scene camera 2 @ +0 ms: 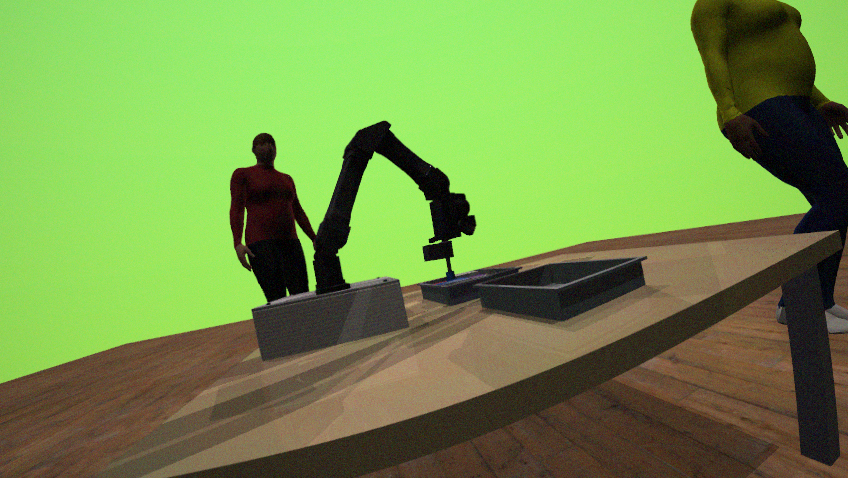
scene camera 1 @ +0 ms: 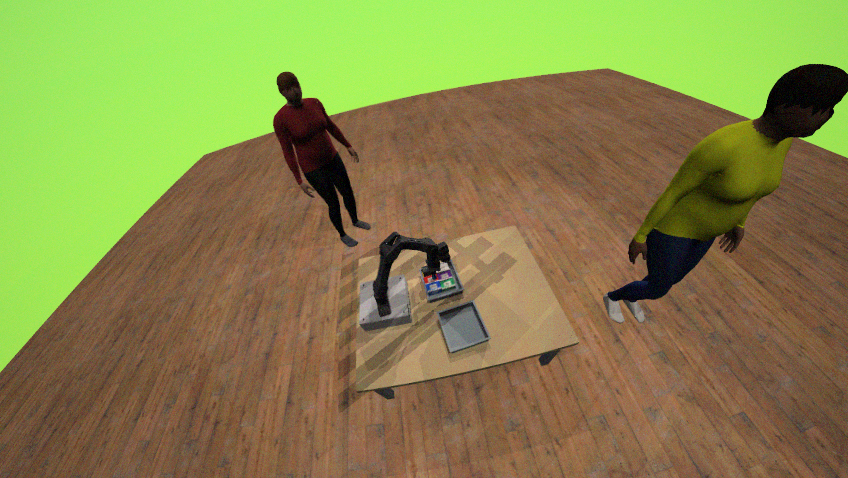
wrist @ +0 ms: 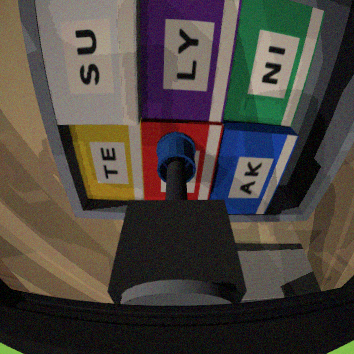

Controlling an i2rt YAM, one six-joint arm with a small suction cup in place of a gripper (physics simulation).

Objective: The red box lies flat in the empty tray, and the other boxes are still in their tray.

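Where they show: hand, tool point: (scene camera 1: 434, 278) (wrist: 175, 143); arm's base, link origin: (scene camera 2: 331, 289) (scene camera 1: 382, 300).
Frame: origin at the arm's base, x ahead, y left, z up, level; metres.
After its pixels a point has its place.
The red box (wrist: 150, 165) @(x 0.326, y 0.097, z -0.054 m) (scene camera 1: 428, 278) @(x 0.304, y 0.086, z -0.054 m) lies in the near row of the grey box tray (wrist: 45, 116) @(x 0.373, y 0.169, z -0.049 m) (scene camera 1: 459, 289) @(x 0.463, y -0.037, z -0.099 m) (scene camera 2: 453, 292) @(x 0.275, y -0.061, z -0.068 m), between a yellow box (wrist: 105, 161) @(x 0.323, y 0.137, z -0.064 m) marked TE and a blue box (wrist: 251, 172) @(x 0.322, y 0.015, z -0.050 m) marked AK. White (wrist: 88, 60) @(x 0.408, y 0.129, z -0.048 m), purple (wrist: 182, 56) @(x 0.406, y 0.073, z -0.060 m) and green (wrist: 270, 63) @(x 0.405, y 0.013, z -0.064 m) boxes fill the far row. My blue suction cup (wrist: 175, 154) (scene camera 2: 449, 275) (scene camera 1: 435, 268) @(x 0.340, y 0.077, z -0.064 m) sits pressed on the top of the red box, low over the tray. The empty grey tray (scene camera 1: 445, 333) @(x 0.283, y -0.295, z -0.050 m) (scene camera 2: 557, 297) @(x 0.280, y -0.391, z -0.064 m) stands beside the box tray on the table.
The arm's grey base block (scene camera 1: 385, 303) @(x 0.015, y -0.031, z 0.011 m) (scene camera 2: 328, 318) @(x -0.021, y -0.123, z -0.046 m) stands on the wooden table (scene camera 1: 522, 297) @(x 0.787, y -0.237, z -0.099 m) (scene camera 2: 533, 368) @(x 0.153, y -0.471, z -0.099 m). A person in red (scene camera 1: 310, 148) (scene camera 2: 266, 208) stands behind the table. A person in yellow (scene camera 1: 718, 184) (scene camera 2: 765, 53) walks close by its right side.
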